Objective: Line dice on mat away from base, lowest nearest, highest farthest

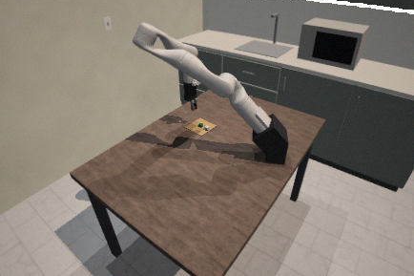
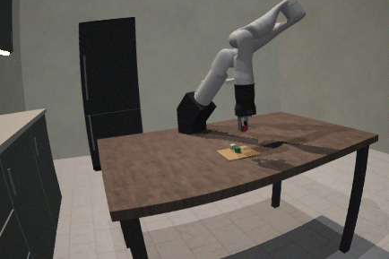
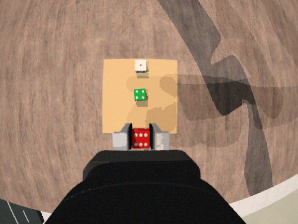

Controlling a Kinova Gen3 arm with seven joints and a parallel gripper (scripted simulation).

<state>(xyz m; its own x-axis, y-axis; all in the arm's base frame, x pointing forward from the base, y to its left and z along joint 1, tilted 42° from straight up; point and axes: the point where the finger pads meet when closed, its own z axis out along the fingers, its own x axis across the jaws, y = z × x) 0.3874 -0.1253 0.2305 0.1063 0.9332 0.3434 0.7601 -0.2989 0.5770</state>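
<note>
The green die lies 11 cm below my hand, 5 cm behind it and 1 cm to the left of it. Also, from my hand: red die 1 cm below; then white die 11 cm below, 10 cm behind, 1 cm to the left; then tan mat 12 cm below, 5 cm behind, 1 cm to the left.
</note>
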